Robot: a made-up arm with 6 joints. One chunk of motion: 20 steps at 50 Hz.
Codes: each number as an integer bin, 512 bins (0 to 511) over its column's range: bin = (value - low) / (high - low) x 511, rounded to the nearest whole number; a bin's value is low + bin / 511 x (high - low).
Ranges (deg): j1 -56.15..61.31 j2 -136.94..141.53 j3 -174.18..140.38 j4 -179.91..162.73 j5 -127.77..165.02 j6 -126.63..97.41
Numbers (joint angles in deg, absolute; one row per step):
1: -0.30 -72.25 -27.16 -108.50 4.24 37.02
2: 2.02 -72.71 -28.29 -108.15 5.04 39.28
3: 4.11 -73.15 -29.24 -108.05 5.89 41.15
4: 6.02 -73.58 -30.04 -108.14 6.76 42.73
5: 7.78 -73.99 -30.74 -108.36 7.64 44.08
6: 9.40 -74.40 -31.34 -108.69 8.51 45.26
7: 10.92 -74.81 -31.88 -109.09 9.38 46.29
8: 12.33 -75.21 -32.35 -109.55 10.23 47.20
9: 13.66 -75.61 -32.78 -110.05 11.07 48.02
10: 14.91 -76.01 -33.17 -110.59 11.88 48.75
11: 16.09 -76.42 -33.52 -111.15 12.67 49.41
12: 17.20 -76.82 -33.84 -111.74 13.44 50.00
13: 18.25 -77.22 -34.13 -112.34 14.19 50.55
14: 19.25 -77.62 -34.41 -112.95 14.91 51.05
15: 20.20 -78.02 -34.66 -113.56 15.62 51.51
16: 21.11 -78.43 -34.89 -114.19 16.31 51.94
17: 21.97 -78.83 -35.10 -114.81 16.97 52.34
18: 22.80 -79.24 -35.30 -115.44 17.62 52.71
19: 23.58 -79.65 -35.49 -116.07 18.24 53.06
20: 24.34 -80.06 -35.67 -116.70 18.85 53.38
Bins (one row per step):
1: 243 119 239 106 230 373
2: 253 118 237 107 232 378
3: 262 117 235 107 233 383
4: 270 116 234 107 235 386
5: 278 116 233 107 236 389
6: 285 115 232 106 238 392
7: 292 114 231 106 239 394
8: 298 113 230 105 241 396
9: 304 113 230 104 242 398
10: 309 112 229 103 244 400
11: 314 111 229 103 245 402
12: 319 110 228 102 246 403
13: 324 110 228 101 248 404
14: 328 109 227 100 249 405
15: 332 108 227 99 250 406
16: 336 107 226 98 251 407
17: 340 107 226 97 253 408
18: 343 106 226 96 254 409
19: 347 105 225 95 255 410
20: 350 104 225 94 256 411

